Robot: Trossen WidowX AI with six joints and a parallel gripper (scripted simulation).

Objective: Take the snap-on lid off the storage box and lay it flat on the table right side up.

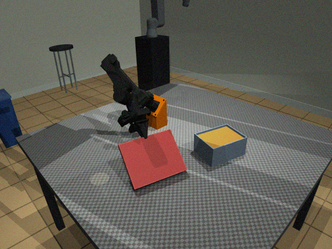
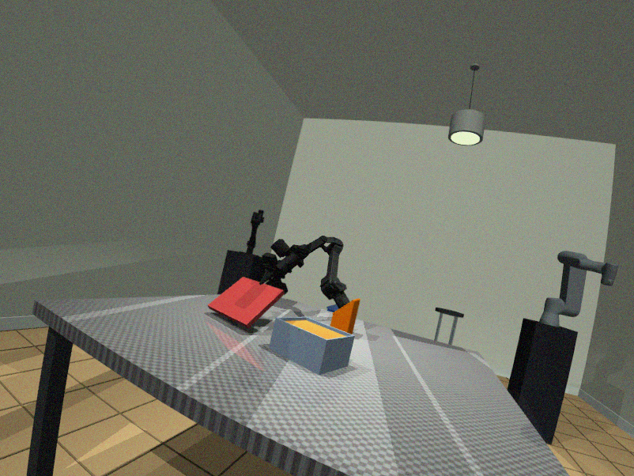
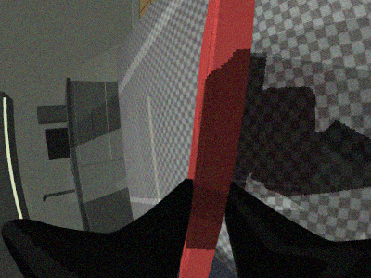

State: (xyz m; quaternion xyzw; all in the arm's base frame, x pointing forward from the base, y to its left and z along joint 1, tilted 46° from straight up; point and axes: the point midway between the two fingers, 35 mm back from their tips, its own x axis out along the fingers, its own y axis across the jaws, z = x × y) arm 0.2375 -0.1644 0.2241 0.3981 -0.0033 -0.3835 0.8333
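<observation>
My gripper tip is 6 cm short of the red lid, 5 cm above it and 2 cm to the left of it. The rest, counted from my gripper tip: blue-grey storage box 30 cm to the left, 17 cm ahead, 9 cm below.
</observation>
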